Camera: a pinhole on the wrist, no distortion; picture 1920 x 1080 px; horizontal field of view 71.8 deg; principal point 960.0 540.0 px. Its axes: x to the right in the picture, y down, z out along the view. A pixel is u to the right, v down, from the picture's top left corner.
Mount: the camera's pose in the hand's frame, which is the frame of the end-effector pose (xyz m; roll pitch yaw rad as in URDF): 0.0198 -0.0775 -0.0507 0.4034 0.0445 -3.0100
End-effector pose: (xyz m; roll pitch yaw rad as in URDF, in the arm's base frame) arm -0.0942 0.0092 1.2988 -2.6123 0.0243 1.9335
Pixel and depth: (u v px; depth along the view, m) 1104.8 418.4 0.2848
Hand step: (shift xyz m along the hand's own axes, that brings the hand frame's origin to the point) -0.0399 0.0516 0.1994
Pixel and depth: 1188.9 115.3 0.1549
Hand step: -0.0261 0.0238 0.0710
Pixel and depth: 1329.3 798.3 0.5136
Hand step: -0.1588 0.0094 0.4541
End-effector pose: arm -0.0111 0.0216 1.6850 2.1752 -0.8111 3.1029
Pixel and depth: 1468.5 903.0 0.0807
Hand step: -0.0160 -0.0708 0.0307
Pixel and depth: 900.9 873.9 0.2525
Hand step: 0.0143 -0.0372 0.2067
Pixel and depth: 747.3 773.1 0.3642
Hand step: 0.0507 0.0114 0.3116
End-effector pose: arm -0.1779 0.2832 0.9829 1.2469 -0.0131 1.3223
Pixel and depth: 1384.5 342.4 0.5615
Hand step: -0.2185 0.1909 0.4244
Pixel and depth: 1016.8 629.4 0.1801
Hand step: -0.0032 -0.0205 0.1192
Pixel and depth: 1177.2 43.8 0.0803
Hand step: -0.0037 -0.0209 0.0107
